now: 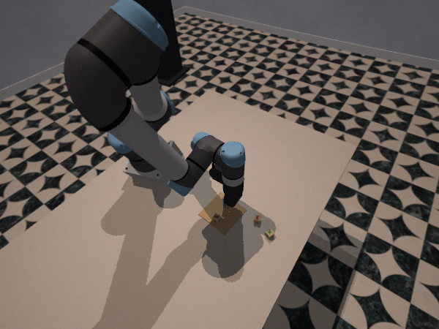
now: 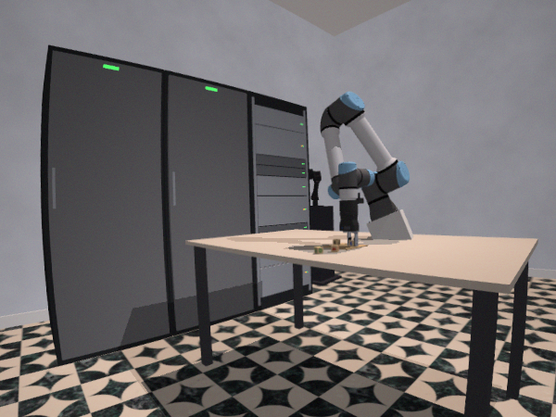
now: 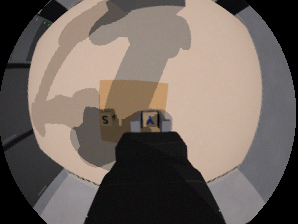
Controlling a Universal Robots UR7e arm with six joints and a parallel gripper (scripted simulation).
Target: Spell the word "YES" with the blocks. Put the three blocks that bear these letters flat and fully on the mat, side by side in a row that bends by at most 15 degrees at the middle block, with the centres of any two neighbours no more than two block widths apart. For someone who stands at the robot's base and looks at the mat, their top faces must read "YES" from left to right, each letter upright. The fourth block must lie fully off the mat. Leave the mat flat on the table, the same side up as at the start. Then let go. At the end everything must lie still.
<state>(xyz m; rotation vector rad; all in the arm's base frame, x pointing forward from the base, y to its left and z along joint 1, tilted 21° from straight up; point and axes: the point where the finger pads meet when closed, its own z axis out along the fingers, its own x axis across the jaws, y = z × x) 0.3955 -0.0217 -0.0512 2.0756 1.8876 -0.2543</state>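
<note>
Right now my hand is 4 cm to the left of the mat and 2 cm above it. The rest, counted from my hand: S block: 1 cm behind, 8 cm to the right, 1 cm below.
</note>
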